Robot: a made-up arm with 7 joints.
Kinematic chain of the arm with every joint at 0, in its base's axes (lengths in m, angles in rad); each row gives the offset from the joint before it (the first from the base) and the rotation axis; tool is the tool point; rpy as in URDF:
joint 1: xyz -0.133 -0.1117 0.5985 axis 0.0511 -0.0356 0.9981
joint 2: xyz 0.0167 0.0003 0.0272 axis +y
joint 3: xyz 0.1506 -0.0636 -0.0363 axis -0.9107 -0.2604 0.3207
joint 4: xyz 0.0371 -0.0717 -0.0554 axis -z
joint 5: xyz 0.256 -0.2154 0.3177 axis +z
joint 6: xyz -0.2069 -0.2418 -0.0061 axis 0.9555 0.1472 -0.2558
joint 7: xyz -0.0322 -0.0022 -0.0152 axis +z
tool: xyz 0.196 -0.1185 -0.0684 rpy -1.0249 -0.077 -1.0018
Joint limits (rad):
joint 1: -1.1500..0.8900
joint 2: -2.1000..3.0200
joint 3: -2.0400..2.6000
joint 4: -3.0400..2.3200
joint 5: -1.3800..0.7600
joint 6: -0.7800..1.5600
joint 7: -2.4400..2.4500
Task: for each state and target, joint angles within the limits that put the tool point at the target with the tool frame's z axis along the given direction. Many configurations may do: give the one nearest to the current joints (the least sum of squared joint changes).
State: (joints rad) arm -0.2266 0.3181 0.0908 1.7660 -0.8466 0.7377 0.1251
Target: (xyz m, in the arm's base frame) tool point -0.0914 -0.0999 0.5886 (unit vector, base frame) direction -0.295 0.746 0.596
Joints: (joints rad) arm -0.5223 0.5745 0.3192 2.1468 -1.1665 0.9507 -0.2450
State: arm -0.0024 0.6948 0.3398 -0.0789 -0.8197 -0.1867 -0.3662
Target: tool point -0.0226 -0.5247 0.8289 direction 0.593 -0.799 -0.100
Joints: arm -0.1035 1.0399 -0.0068 0.2489 -1.0531 -0.3748 -0.6760
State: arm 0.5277 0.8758 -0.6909 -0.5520 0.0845 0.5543 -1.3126
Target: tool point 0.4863 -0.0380 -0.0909 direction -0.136 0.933 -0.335
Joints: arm 0.8018 0.9883 -0.0929 -0.7036 0.7600 0.7219 -0.7129
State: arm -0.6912 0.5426 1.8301 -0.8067 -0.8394 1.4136 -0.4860
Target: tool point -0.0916 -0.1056 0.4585 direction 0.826 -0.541 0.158
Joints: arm -0.7552 1.4286 2.3058 -0.2529 -1.3272 1.5600 -0.7276
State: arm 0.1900 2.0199 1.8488 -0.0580 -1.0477 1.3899 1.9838
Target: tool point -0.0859 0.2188 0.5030 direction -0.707 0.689 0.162
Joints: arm 0.5350 1.6798 1.8317 0.3617 -1.3800 0.4981 1.3414
